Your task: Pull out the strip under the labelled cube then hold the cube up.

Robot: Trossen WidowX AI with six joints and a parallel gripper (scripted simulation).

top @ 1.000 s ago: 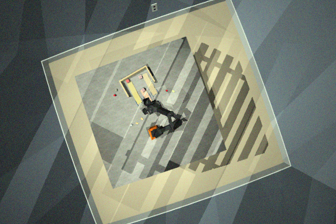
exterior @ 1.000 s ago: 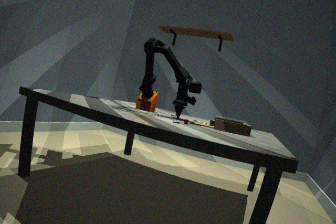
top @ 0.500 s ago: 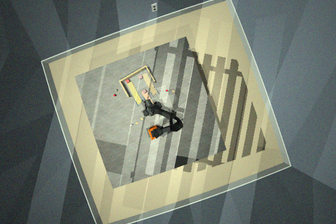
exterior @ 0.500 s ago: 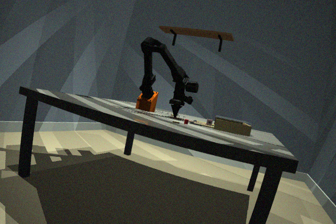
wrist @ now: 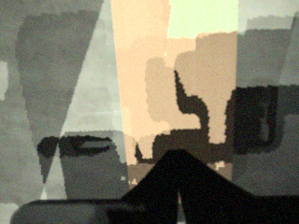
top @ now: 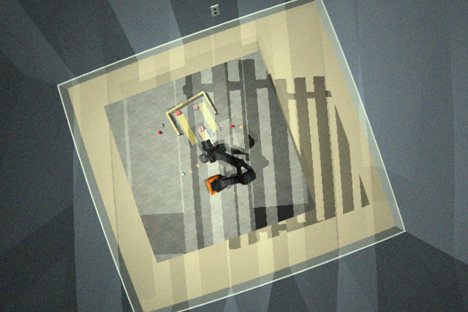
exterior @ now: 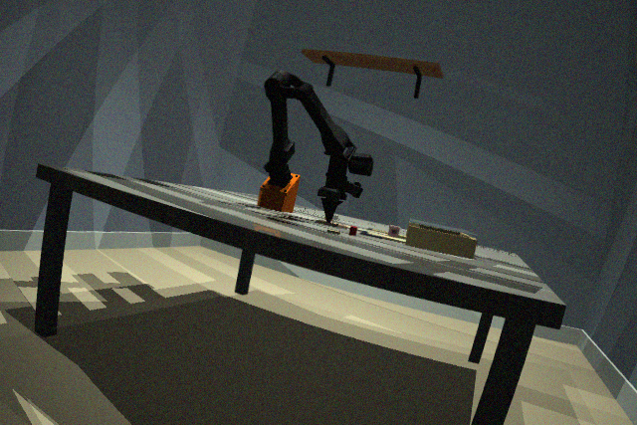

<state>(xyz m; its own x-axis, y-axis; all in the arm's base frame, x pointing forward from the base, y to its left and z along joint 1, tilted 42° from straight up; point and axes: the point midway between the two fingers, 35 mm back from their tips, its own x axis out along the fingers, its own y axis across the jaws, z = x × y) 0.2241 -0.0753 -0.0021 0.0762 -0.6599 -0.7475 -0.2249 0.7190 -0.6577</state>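
My gripper tip is now 9 cm short of the peach strip and 2 cm to the right of it.
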